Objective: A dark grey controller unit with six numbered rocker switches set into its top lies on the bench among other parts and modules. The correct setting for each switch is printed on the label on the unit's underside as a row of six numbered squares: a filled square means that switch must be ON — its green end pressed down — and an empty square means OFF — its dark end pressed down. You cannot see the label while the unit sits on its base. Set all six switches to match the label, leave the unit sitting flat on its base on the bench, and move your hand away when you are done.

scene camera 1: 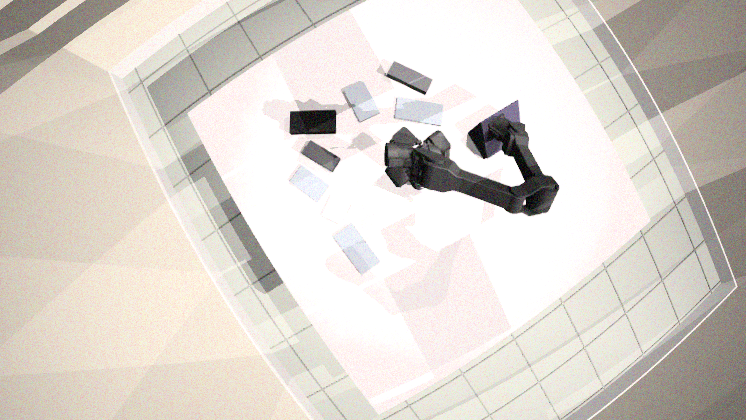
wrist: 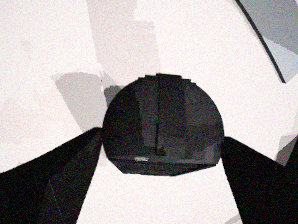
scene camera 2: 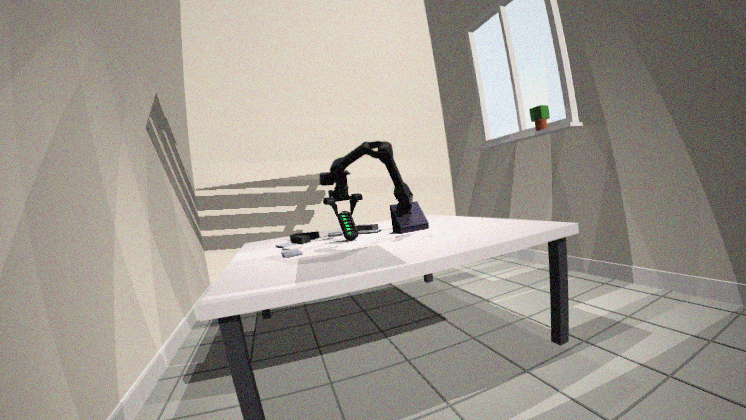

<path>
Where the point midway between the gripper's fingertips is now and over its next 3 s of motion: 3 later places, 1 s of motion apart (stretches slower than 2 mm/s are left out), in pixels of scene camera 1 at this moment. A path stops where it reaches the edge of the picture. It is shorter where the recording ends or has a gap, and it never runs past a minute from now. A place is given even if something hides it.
The gripper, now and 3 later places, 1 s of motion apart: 412, 159; 417, 165; 421, 171; 427, 177
</path>
